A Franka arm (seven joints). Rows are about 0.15 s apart.
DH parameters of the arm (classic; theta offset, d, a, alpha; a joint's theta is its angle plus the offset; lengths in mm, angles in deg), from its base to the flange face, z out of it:
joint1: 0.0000 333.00 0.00 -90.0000
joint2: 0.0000 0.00 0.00 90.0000
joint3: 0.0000 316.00 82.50 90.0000
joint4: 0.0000 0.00 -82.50 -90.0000
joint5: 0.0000 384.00 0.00 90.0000
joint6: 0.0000 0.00 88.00 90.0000
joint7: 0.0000 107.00 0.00 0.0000
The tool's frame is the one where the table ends.
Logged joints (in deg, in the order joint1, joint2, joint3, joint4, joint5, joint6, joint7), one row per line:
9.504, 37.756, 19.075, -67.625, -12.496, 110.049, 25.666
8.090, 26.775, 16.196, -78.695, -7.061, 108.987, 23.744
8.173, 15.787, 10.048, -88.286, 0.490, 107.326, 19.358
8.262, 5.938, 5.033, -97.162, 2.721, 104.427, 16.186
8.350, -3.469, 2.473, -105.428, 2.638, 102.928, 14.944
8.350, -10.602, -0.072, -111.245, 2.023, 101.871, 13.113
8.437, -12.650, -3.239, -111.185, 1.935, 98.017, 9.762
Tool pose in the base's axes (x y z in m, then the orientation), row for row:
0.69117, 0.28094, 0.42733, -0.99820, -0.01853, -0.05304, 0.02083
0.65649, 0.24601, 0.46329, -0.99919, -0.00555, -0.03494, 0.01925
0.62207, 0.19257, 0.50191, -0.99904, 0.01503, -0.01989, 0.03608
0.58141, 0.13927, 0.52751, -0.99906, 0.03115, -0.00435, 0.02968
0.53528, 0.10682, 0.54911, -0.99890, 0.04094, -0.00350, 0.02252
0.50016, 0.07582, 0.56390, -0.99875, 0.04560, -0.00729, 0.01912
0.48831, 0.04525, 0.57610, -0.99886, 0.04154, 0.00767, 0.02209
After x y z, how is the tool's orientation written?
As a quaternion, x y z w.
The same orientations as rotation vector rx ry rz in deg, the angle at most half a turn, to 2 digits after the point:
-177.33, -3.29, -9.42
-177.68, -0.99, -6.21
-175.81, 2.64, -3.50
-176.51, 5.50, -0.77
-177.27, 7.27, -0.62
-177.62, 8.11, -1.30
-177.31, 7.37, 1.36

